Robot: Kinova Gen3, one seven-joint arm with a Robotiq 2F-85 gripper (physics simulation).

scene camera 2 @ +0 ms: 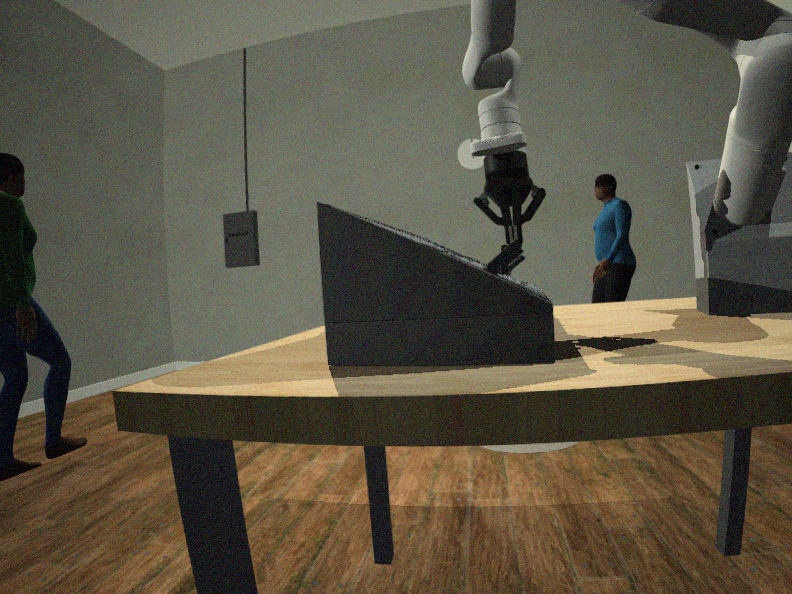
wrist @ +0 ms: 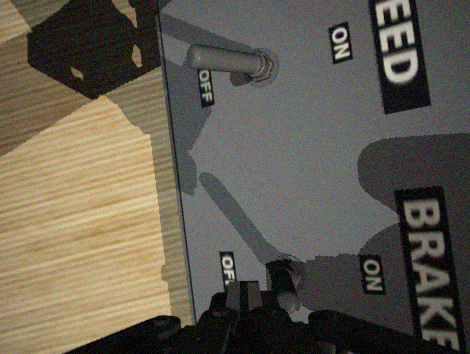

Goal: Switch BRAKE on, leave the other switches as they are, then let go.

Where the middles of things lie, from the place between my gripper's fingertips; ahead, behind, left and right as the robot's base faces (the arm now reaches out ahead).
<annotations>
The sloped switch panel (scene camera 2: 390, 298) is 90 mm ahead of my hand, 60 mm to the left of it and 50 mm below it.
</annotations>
